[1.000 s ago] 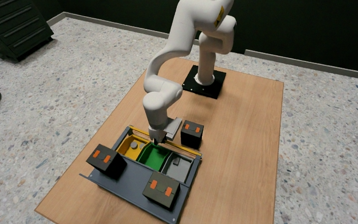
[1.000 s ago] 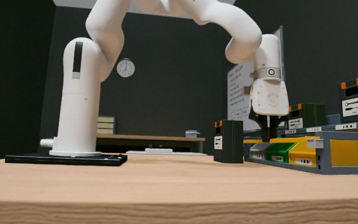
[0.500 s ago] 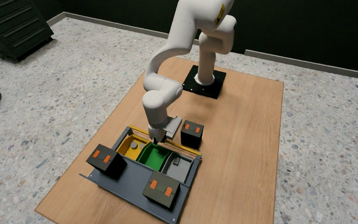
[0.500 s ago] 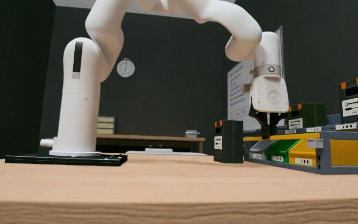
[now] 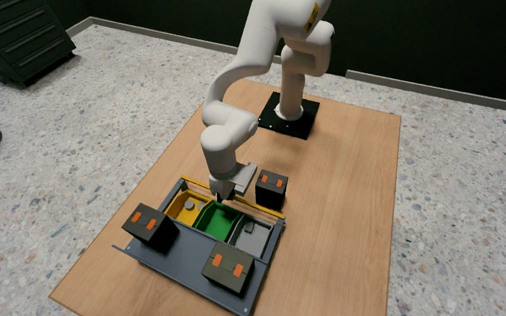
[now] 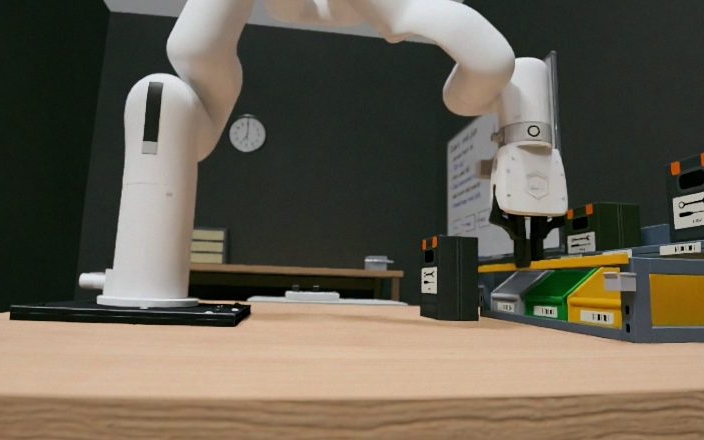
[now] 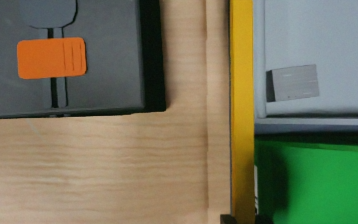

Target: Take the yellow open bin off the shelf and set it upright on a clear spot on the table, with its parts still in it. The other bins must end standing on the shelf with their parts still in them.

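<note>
My gripper is now 110 mm short of the green bin, 60 mm above it and 10 mm to the left of it. Also, from my hand: dark box 120 mm to the left, 70 mm behind, 40 mm below; then thin yellow strip 20 mm below; then grey shelf 130 mm ahead, 30 mm below, 10 mm to the right.
</note>
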